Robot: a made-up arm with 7 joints.
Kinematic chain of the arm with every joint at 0, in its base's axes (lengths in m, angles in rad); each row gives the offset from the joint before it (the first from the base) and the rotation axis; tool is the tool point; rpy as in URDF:
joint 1: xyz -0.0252 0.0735 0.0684 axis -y
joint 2: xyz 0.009 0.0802 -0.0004 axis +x
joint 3: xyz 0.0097 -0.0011 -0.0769 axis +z
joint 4: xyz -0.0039 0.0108 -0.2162 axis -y
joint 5: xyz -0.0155 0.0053 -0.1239 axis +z
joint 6: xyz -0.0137 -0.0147 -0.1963 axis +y
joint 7: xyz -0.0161 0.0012 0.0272 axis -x
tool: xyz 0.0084 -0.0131 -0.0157 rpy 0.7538 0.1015 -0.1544
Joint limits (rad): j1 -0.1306..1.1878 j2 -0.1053..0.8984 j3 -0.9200..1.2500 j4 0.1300..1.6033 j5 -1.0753..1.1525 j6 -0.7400..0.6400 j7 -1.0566..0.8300
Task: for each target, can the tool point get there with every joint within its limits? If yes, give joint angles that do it. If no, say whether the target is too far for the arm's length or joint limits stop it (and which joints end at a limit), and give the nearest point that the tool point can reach.
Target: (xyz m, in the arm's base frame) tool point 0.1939 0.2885 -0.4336
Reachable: yes | joints 0.0333 0.0088 0.6483 0.9039 0.5286 -0.1246 -0.7353
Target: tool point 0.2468 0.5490 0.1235
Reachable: yes | joints 0.7063 0.7586 0.7948 1.3604 0.8195 -0.3652 0.1824
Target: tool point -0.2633 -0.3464 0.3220
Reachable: no: joint limits stop it (at a limit: joint 1, joint 2, joint 3, joint 4, joint 5, joint 6) | nearest point 0.2778 -0.1358 0.1424 | short by 0.608 m
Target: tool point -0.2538 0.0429 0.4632
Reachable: no: joint limits stop it (at a limit: joint 1, joint 2, joint 4, joint 5, joint 6, joint 7) | nearest point 0.0898 0.4782 0.2846 | short by 0.583 m
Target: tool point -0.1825 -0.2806 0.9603
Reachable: no: too far | nearest point 0.3257 -0.0450 0.2306 | short by 0.920 m
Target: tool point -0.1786 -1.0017 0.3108
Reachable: no: too far | nearest point 0.2792 -0.1362 0.1452 | short by 0.993 m
